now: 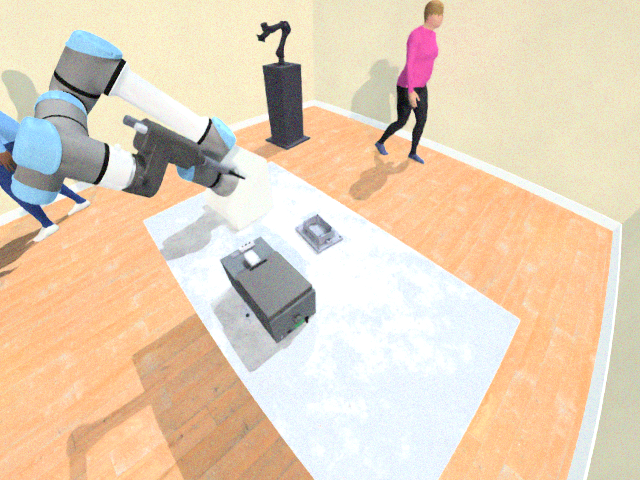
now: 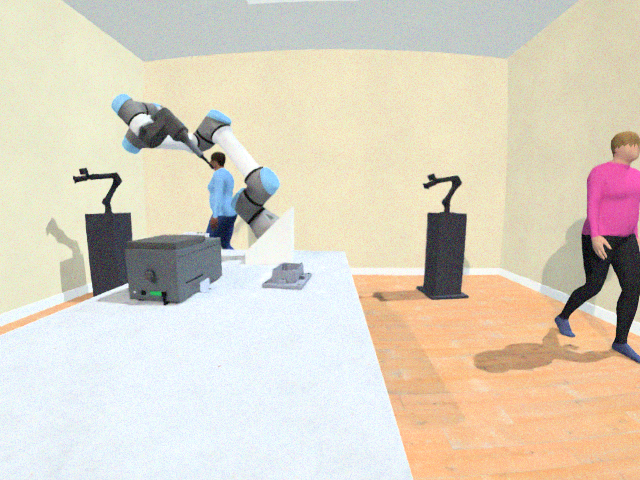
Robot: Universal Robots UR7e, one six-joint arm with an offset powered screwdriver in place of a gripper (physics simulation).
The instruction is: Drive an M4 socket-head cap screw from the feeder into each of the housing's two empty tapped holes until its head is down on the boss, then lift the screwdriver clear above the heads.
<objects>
same spot on dark grey screw feeder: (image 2: 171,273) = (image 1: 311,304)
</objects>
